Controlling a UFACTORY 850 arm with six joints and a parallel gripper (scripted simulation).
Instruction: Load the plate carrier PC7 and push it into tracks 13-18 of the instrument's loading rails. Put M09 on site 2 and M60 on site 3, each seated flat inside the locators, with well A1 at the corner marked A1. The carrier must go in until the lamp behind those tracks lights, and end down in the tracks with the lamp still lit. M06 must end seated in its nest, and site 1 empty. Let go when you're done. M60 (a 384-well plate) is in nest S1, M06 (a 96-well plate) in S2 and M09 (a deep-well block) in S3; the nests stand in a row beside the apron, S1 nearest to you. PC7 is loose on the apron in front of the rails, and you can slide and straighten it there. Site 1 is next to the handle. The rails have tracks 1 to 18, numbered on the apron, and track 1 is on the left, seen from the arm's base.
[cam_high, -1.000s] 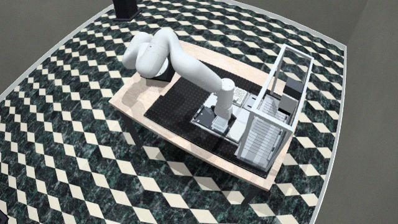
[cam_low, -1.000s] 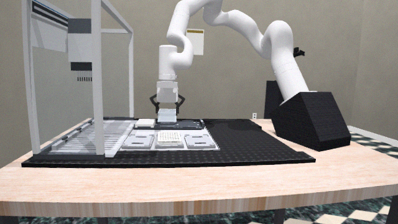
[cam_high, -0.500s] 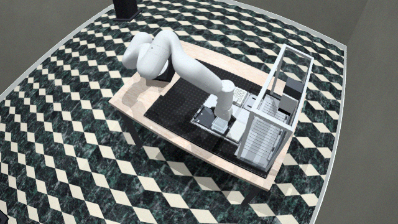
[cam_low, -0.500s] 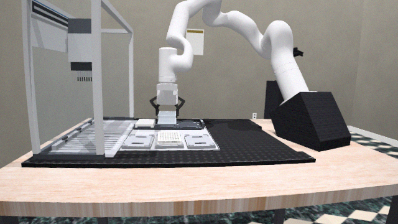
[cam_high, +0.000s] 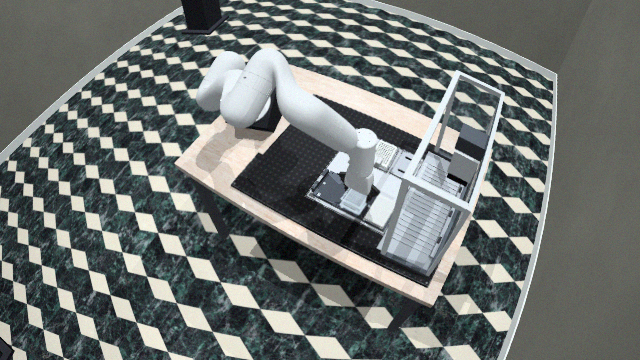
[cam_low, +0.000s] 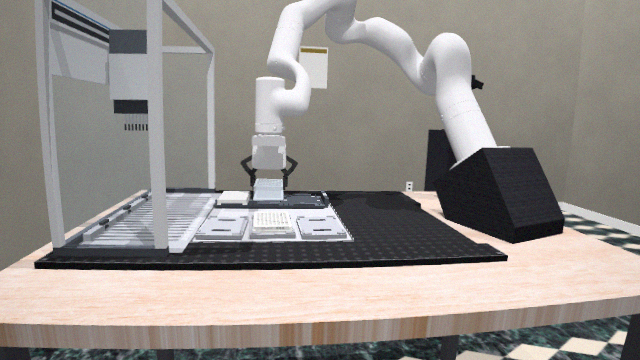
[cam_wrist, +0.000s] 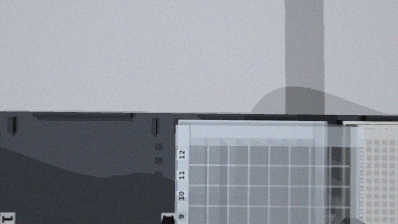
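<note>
Now: hand 1 cm past the dark carrier PC7 and 4 cm above it. Also, from my hand: deep-well block M09: 1 cm below; then nest S3: 15 cm ahead, 23 cm to the left, 5 cm below; then nest S1: 6 cm behind, 28 cm to the left, 5 cm below.
</note>
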